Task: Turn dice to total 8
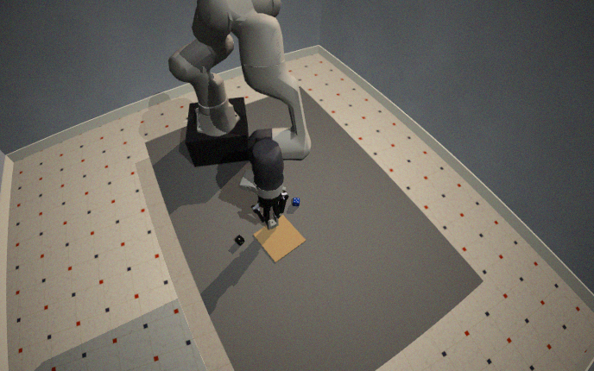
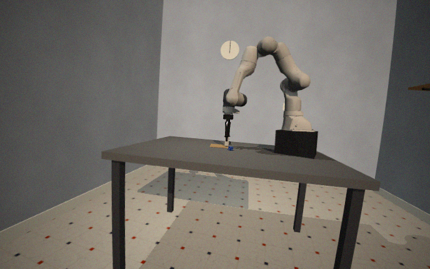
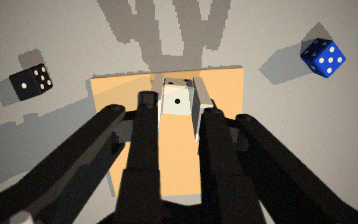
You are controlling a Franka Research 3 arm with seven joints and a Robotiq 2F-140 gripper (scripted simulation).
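Now: hand 1 cm short of the black die, 13 cm to the left of it and 3 cm above it. Also, from my hand: blue die 6 cm behind, 12 cm to the left, 3 cm below; then white die 2 cm below; then tan mat 6 cm ahead, 4 cm below.
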